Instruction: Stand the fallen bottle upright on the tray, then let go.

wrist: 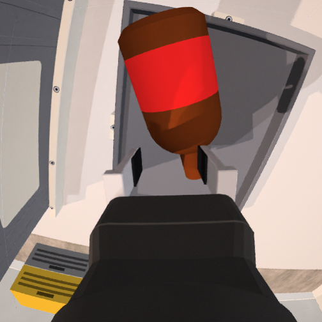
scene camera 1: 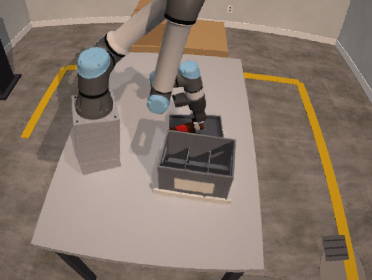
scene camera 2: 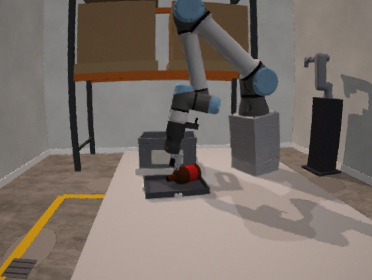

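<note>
The brown bottle with a red label lies on its side over the tray. Its base end is at the tray's rim and looks slightly higher than its neck. In the wrist view the neck points toward my gripper. The gripper is open and holds nothing. Its fingers are at the neck end, and the neck shows close beside the right finger, partly hidden by it. Whether they touch cannot be told.
A grey crate with dividers stands right beside the tray on a pale strip. The robot's pedestal stands on the table to one side. A rack with boxes stands behind.
</note>
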